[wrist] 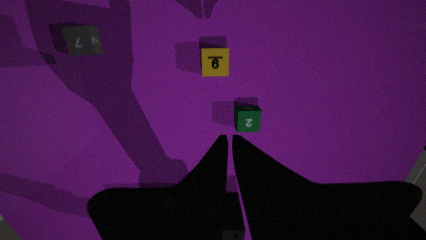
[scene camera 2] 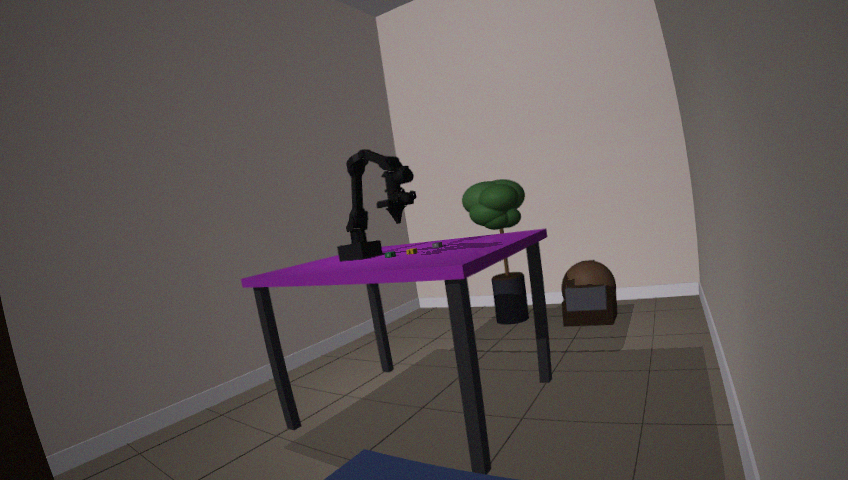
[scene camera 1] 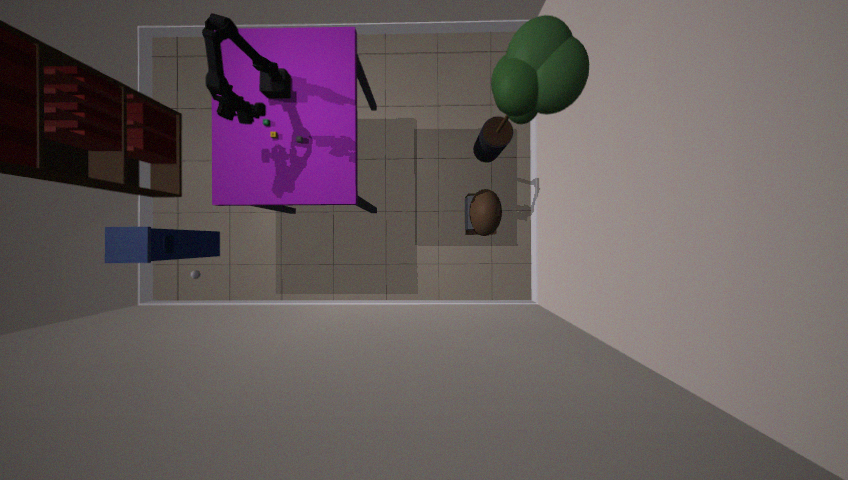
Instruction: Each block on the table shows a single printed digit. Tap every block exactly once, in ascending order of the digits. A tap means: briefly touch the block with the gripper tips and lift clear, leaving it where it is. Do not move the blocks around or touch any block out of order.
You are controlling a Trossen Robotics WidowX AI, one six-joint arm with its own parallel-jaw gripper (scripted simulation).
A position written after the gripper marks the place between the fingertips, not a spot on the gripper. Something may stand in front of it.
The gripper [scene camera 2: 398,223] is shut and holds nothing. Also in view: a grey block marked 7 [wrist: 81,40].
The gripper also shows in the wrist view [wrist: 229,141].
